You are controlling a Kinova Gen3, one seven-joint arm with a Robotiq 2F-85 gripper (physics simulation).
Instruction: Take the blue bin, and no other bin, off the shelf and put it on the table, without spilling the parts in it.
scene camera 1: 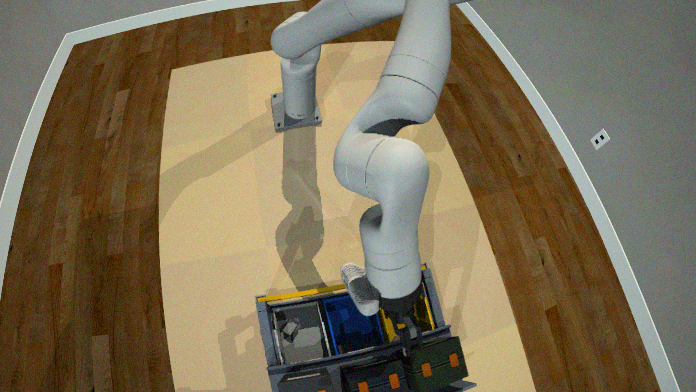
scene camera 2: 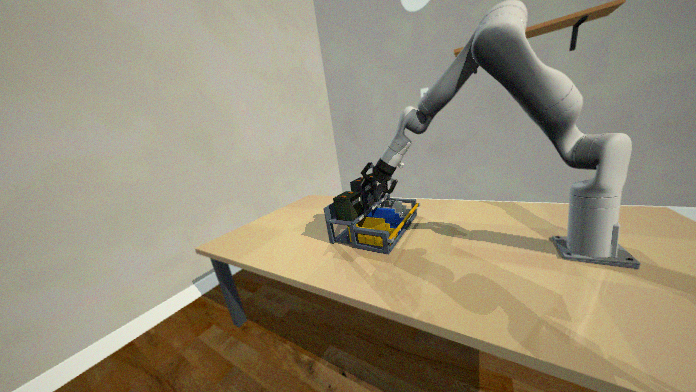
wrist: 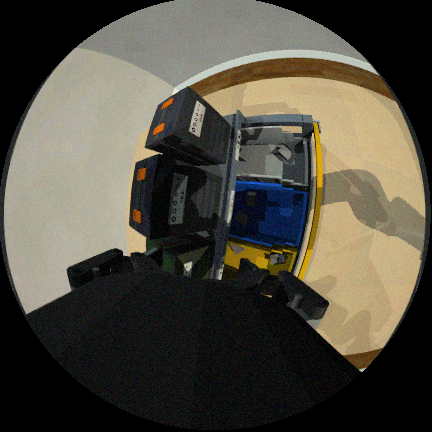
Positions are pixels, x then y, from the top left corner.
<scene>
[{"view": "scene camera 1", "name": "gripper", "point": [400, 333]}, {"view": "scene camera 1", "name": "blue bin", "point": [346, 324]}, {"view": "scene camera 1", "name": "grey bin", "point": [308, 341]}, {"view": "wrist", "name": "gripper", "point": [200, 262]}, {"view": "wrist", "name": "blue bin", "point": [278, 217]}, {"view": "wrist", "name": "yellow bin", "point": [259, 254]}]
</scene>
